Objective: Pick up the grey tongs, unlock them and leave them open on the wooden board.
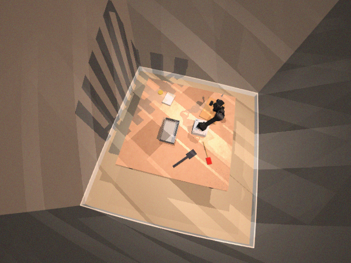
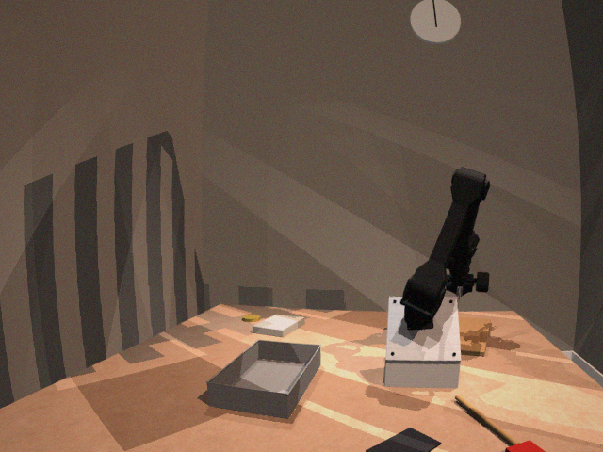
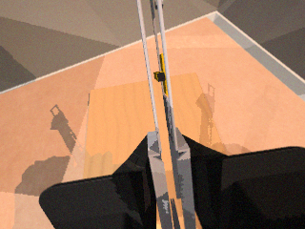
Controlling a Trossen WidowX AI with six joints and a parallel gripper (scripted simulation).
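The wooden board is 20 mm ahead of my gripper tip and 130 mm below it. Round my gripper tip: pale block: 630 mm ahead, 50 mm to the right, 130 mm below; then red-headed tool: 40 mm ahead, 640 mm to the left, 130 mm below; then grey roasting tin: 530 mm ahead, 420 mm to the left, 110 mm below.
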